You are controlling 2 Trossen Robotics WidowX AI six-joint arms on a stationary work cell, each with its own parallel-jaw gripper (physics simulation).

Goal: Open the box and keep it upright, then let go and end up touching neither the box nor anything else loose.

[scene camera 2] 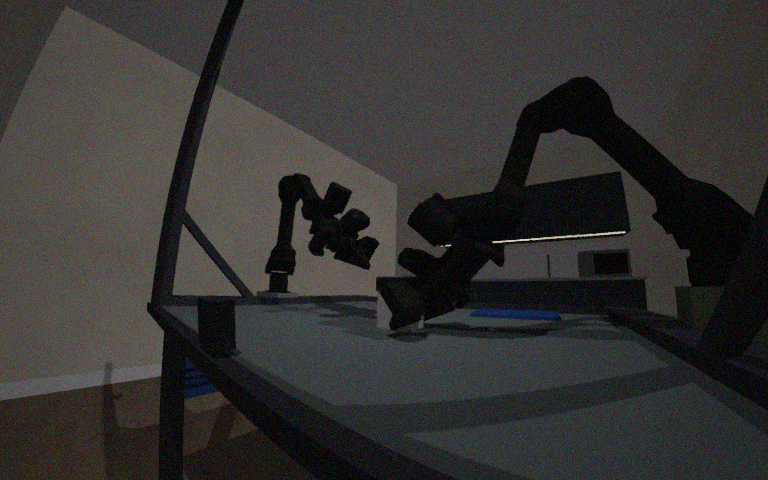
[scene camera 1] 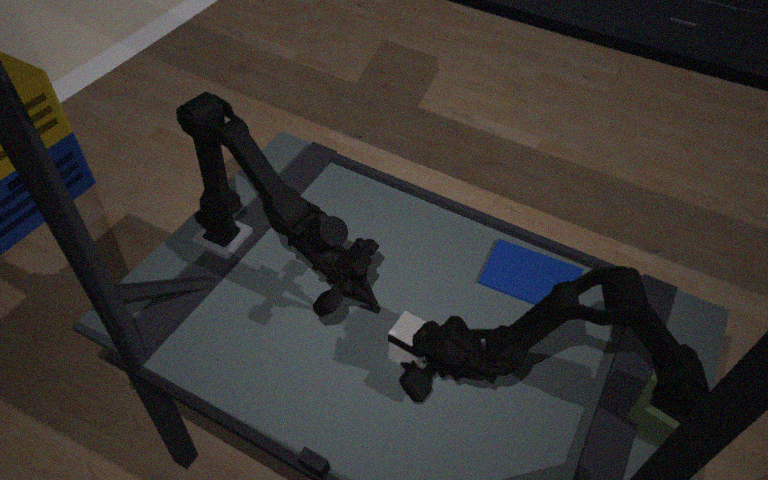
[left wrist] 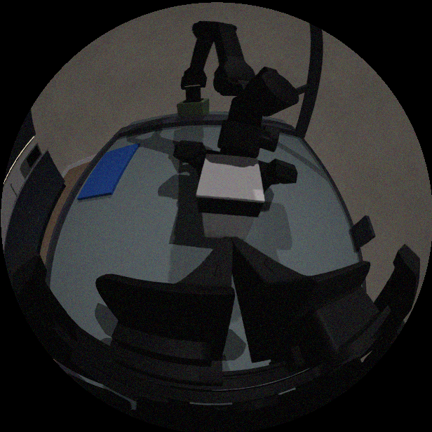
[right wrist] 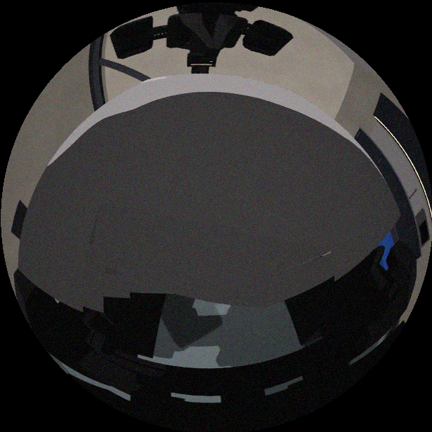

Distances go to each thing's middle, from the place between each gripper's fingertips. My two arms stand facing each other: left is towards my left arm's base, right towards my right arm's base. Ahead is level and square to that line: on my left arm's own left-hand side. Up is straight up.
Now: left hand 31 cm short of the flat blue panel [scene camera 1: 527, 275], 26 cm to the left of it and 11 cm above it. Round my left hand: green object [scene camera 1: 642, 413] 58 cm to the right, 7 cm ahead, 6 cm below.
My right gripper is now 320 mm short of the flat blue panel and 170 mm to the left of it. Also, from my right hand: green object 490 mm to the right, 80 mm ahead, 40 mm above.
